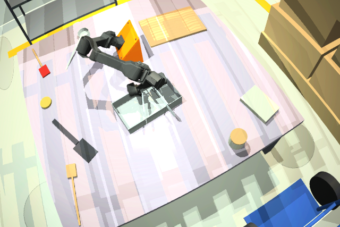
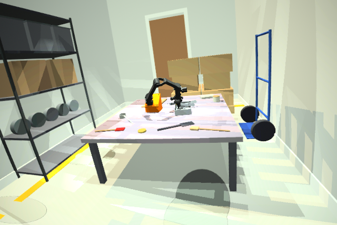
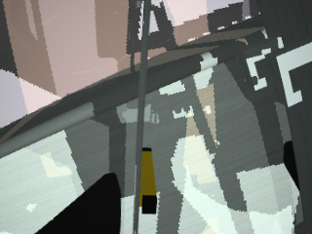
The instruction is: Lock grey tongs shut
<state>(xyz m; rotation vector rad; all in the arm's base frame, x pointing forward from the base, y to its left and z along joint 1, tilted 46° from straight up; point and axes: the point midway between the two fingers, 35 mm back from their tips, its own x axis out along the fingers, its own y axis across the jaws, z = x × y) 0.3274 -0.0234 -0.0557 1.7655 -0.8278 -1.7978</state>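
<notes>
Right now my gripper tip is 4 cm below the yellow mark, 3 cm past it and 2 cm to the left of it. Round my gripper tip: grey roasting tin: 4 cm ahead, 3 cm to the right; then black spatula: 44 cm to the right, 6 cm ahead, 3 cm below; then wooden board: 41 cm behind, 32 cm to the left, 2 cm below.
</notes>
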